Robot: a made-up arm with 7 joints.
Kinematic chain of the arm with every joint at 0, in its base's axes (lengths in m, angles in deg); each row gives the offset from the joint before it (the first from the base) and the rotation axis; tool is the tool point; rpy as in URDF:
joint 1: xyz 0 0 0.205 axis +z
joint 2: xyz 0 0 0 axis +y
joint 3: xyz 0 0 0.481 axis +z
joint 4: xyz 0.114 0 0 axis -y
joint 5: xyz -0.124 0 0.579 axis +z
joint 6: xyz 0 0 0 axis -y
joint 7: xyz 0.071 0 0 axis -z
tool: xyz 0 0 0 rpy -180 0 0
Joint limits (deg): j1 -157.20..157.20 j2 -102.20..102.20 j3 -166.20..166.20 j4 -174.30..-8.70 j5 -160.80..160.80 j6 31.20..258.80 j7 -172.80..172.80
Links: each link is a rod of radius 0.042 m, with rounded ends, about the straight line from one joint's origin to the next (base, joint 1, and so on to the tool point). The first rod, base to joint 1, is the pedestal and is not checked.
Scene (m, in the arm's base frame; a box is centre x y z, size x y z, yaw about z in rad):
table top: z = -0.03
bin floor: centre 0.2 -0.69 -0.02 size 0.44 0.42 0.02 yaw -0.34
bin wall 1: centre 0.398 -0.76 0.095 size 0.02 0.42 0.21 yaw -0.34
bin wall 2: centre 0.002 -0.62 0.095 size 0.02 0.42 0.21 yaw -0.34
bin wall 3: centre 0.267 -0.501 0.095 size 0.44 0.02 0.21 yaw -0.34
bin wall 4: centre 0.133 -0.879 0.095 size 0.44 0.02 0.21 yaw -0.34
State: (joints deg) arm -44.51 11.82 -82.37 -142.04 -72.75 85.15 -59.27
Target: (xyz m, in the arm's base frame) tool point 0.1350 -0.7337 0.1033
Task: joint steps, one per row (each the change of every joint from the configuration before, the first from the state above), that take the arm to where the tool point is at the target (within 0.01 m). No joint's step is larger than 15 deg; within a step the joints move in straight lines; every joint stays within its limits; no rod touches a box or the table.
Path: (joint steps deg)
1: 8.85 0.09 13.70 9.24 0.00 1.55 0.00
2: 8.86 0.09 13.69 9.25 0.00 1.54 0.00
3: -1.85 12.79 1.81 -0.35 -0.02 0.42 0.00
4: -1.84 12.79 1.81 -0.35 -0.01 0.41 0.00

